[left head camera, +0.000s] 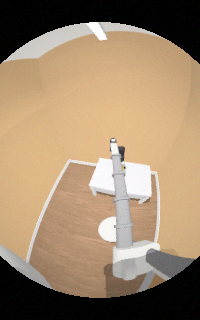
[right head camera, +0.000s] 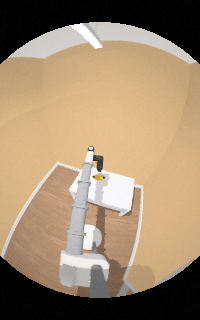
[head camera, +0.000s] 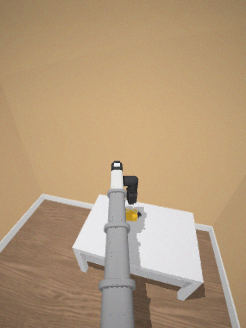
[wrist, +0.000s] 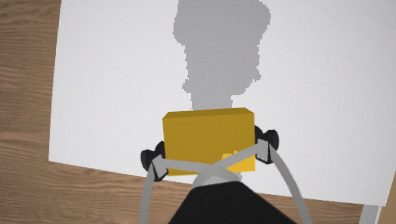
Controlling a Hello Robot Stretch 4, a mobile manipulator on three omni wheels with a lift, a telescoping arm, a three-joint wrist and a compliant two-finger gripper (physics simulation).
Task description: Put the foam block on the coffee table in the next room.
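Observation:
The yellow foam block [head camera: 131,215] [right head camera: 99,177] [wrist: 207,135] is held between the two black fingertips of my gripper [wrist: 208,145], which is shut on it. The block is over the white coffee table [head camera: 170,240] [left head camera: 137,181] [right head camera: 118,193] [wrist: 110,75], inside its outline in the head view. In the wrist view its lower edge is near the table's edge. A shadow of the gripper and block falls on the table top. The gap between the block's underside and the table top is hard to tell. In the left head view the arm mostly hides the block.
My extended grey arm [head camera: 117,255] [left head camera: 121,200] [right head camera: 78,215] reaches across the wooden floor [head camera: 35,270] to the table. A round white object [left head camera: 106,229] [right head camera: 95,232] is on the floor, partly behind the arm. Tan walls stand behind and beside the table.

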